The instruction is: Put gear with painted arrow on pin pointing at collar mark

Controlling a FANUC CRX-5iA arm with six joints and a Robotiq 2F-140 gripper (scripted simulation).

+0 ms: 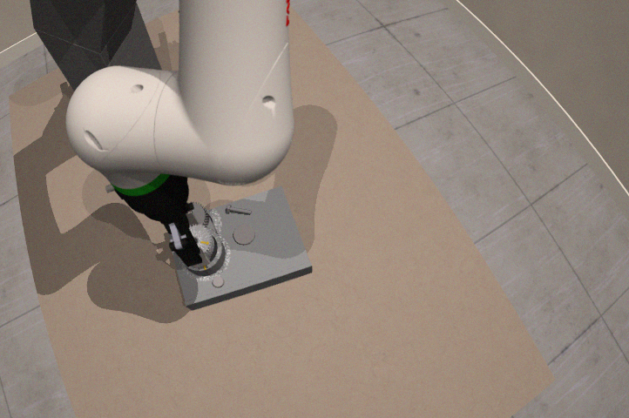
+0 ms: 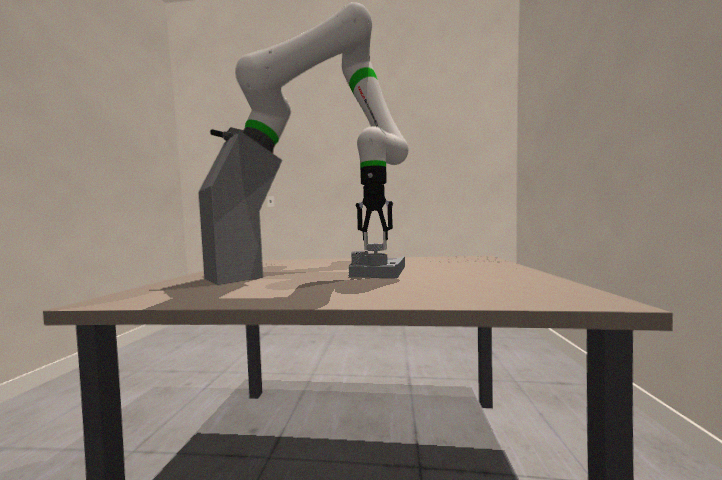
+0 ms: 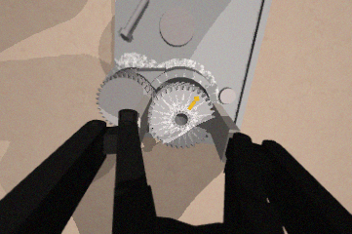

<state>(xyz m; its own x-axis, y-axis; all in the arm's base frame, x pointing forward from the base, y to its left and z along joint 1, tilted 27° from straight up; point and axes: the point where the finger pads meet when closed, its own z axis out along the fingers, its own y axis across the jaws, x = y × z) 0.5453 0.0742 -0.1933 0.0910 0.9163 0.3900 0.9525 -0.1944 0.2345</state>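
The gear lies 2 cm below my hand. Round my hand: round disc: 1 cm behind, 8 cm to the left, 8 cm below; bolt: 6 cm behind, 9 cm to the left, 7 cm below.
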